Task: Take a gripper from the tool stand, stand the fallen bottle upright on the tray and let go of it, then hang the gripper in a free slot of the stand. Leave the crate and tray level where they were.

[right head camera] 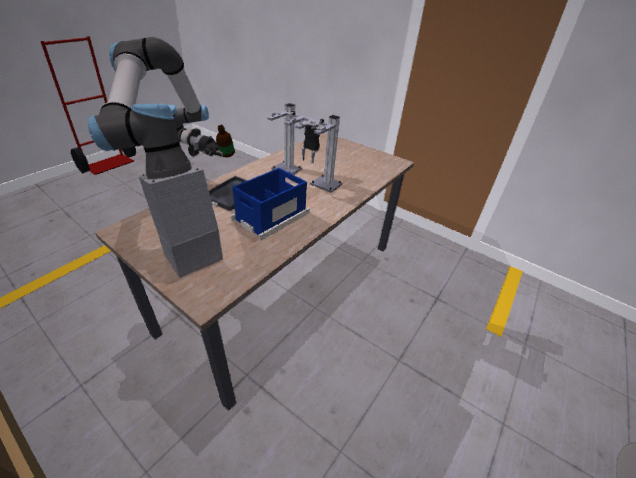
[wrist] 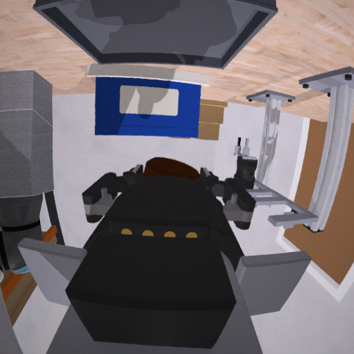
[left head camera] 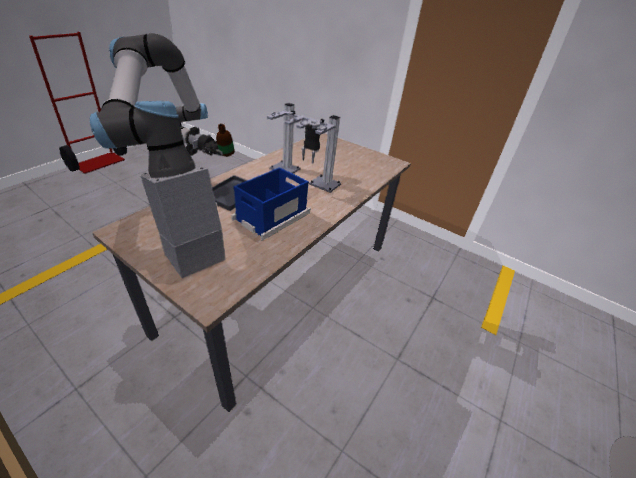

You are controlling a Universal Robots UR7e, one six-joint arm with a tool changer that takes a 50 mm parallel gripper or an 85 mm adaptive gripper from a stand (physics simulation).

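Frame: origin at the arm's base, x ahead, y down, z left, level; metres.
Seen in the pictures: end effector, tool point: [right head camera: 201, 142] [left head camera: 199, 140]; arm's base, origin of the base link: [right head camera: 169, 172] [left head camera: 173, 171].
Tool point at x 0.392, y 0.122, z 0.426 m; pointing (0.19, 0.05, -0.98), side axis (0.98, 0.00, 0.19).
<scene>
Pixels of each thing's top centre, then the offset from my tool point to it.
- brown bottle, middle of its top: [left head camera: 223, 123] [right head camera: 222, 124] dx +0.021, dy -0.132, dz -0.176 m
- dark tray, middle of its top: [left head camera: 231, 189] [right head camera: 232, 190] dx +0.011, dy +0.197, dz -0.217 m
- blue crate, middle of its top: [left head camera: 272, 183] [right head camera: 270, 184] dx +0.010, dy +0.048, dz -0.504 m
My gripper [left head camera: 222, 151] [right head camera: 223, 152] [wrist: 171, 171] is the adaptive one, shut on the brown bottle [left head camera: 224, 139] [right head camera: 224, 141] [wrist: 171, 167]. The bottle has a green label and is held upright, neck up, in the air above the table's far side. The dark tray [left head camera: 223, 204] [right head camera: 220, 203] [wrist: 150, 61] lies flat on the table below and beside it, partly hidden by the crate in the head views. The blue crate [left head camera: 248, 214] [right head camera: 247, 213] [wrist: 107, 107] stands level. The tool stand [left head camera: 331, 156] [right head camera: 332, 156] [wrist: 332, 150] holds the black parallel gripper [left head camera: 311, 139] [right head camera: 311, 138] [wrist: 246, 170].
A white locating frame [left head camera: 287, 223] [right head camera: 286, 222] [wrist: 150, 72] runs around the crate's foot. The grey arm pedestal [left head camera: 185, 215] [right head camera: 183, 215] [wrist: 25, 135] stands at the table's near left. Cardboard boxes [wrist: 211, 120] show beyond the crate in the wrist view. A red hand truck [left head camera: 74, 96] [right head camera: 83, 99] stands behind the arm.
</scene>
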